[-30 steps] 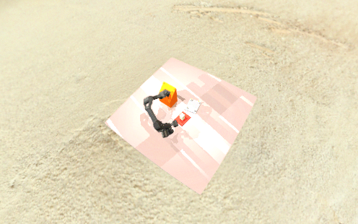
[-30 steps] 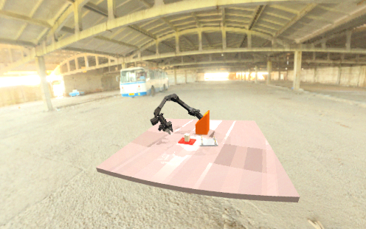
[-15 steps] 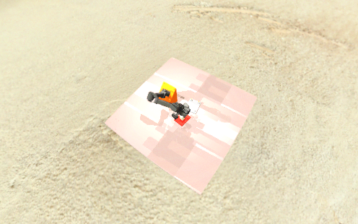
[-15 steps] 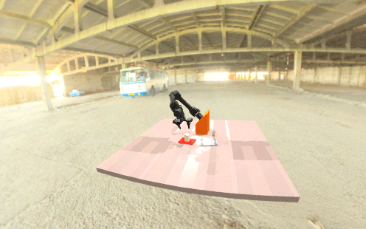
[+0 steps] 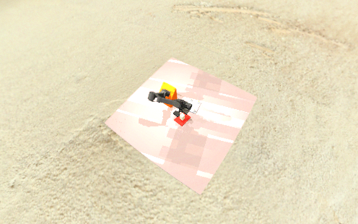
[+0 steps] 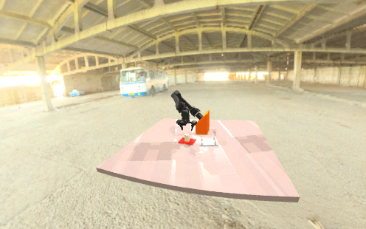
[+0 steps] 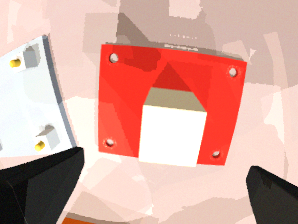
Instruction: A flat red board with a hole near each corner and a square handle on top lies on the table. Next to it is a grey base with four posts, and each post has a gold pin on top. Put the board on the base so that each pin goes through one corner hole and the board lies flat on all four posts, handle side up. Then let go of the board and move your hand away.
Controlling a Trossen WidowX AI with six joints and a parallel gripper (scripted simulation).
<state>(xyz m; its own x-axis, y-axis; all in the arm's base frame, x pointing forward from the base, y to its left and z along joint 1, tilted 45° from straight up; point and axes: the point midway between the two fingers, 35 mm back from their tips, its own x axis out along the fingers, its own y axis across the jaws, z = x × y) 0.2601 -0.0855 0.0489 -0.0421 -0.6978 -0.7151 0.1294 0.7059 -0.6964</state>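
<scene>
My gripper tip is now 80 mm above the red board. Round my gripper tip: grey base (10 mm ahead, 200 mm to the left, 100 mm below).
</scene>
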